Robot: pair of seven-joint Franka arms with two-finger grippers.
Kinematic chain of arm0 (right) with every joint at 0, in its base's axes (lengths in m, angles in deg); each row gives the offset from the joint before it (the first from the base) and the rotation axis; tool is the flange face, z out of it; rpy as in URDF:
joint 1: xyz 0 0 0.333 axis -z
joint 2: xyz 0 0 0 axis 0.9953 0.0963 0
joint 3: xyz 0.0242 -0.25 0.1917 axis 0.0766 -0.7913 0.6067
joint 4: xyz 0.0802 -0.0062 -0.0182 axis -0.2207 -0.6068 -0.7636
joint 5: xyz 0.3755 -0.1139 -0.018 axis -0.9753 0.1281 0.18
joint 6: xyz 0 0 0 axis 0.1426 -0.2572 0.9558
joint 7: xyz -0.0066 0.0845 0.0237 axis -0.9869 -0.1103 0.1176
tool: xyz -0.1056 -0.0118 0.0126 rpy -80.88 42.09 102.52
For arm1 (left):
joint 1: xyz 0 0 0.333 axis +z
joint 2: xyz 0 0 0 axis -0.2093 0.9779 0
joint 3: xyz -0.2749 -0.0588 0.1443 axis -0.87 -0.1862 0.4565
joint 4: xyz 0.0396 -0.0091 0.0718 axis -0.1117 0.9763 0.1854
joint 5: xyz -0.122 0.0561 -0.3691 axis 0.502 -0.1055 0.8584
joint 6: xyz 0 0 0 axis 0.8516 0.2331 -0.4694
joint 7: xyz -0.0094 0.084 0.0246 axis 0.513 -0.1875 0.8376
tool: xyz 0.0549 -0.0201 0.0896 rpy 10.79 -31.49 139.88
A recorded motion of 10 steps. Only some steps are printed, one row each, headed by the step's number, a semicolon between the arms.
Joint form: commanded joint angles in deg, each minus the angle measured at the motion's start. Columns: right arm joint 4, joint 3, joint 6, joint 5, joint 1, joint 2, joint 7; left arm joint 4, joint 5, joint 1, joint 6, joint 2, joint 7, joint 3.
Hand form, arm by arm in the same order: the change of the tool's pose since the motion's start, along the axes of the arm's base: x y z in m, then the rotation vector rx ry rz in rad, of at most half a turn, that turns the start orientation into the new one. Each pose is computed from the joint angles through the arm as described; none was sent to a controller.
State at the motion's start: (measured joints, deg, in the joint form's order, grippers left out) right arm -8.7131 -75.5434 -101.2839 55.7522 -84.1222 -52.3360 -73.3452; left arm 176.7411 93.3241 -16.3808 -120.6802 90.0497 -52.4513 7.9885
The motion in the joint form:
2: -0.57 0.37 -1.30 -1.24 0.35 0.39 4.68; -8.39 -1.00 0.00 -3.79 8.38 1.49 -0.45
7: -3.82 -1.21 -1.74 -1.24 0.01 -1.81 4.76; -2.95 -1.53 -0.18 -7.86 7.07 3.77 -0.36
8: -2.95 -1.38 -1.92 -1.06 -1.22 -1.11 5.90; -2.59 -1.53 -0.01 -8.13 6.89 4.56 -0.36
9: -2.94 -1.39 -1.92 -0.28 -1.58 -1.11 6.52; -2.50 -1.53 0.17 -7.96 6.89 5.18 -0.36
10: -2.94 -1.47 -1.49 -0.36 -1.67 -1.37 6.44; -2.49 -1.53 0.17 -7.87 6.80 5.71 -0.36
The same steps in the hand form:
2: 0.0037 0.0026 -0.0068 0.0099 -0.0097 -0.0817; 0.0396 -0.0052 -0.0279 -0.0035 -0.0699 -0.0261
7: -0.0097 -0.0089 -0.0117 0.0113 0.0009 -0.1045; 0.0271 -0.0053 -0.0498 0.0108 -0.0749 -0.0681
8: -0.0046 0.0006 -0.0110 0.0048 -0.0059 -0.1052; 0.0265 -0.0031 -0.0501 0.0115 -0.0781 -0.0785
9: -0.0045 0.0024 -0.0108 -0.0102 -0.0068 -0.1081; 0.0262 -0.0009 -0.0511 0.0122 -0.0749 -0.0866
10: -0.0065 0.0026 -0.0089 -0.0084 -0.0037 -0.1070; 0.0260 -0.0009 -0.0502 0.0124 -0.0758 -0.0959

